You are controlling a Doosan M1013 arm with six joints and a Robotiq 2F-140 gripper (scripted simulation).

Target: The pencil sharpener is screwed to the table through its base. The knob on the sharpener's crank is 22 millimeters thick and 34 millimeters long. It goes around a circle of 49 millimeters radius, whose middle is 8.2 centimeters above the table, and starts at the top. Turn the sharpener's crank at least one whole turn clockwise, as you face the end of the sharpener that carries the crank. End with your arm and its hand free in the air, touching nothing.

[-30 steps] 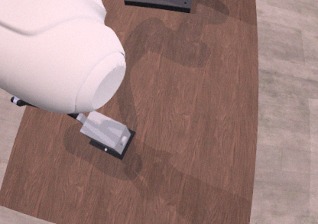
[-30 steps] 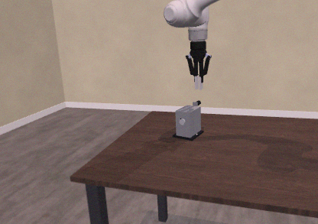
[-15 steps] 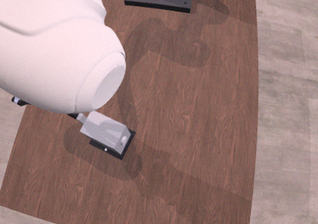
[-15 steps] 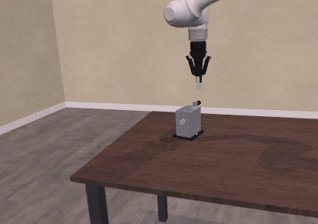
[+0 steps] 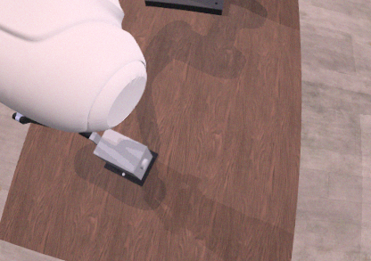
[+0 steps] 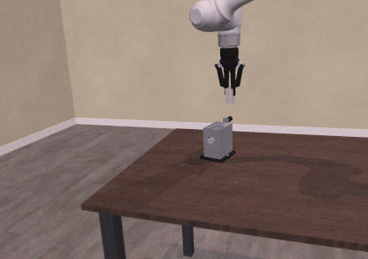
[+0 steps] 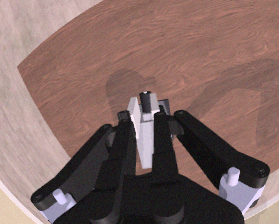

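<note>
The dark crank knob lies 20 mm to the left of my hand and 100 mm below it.
</note>
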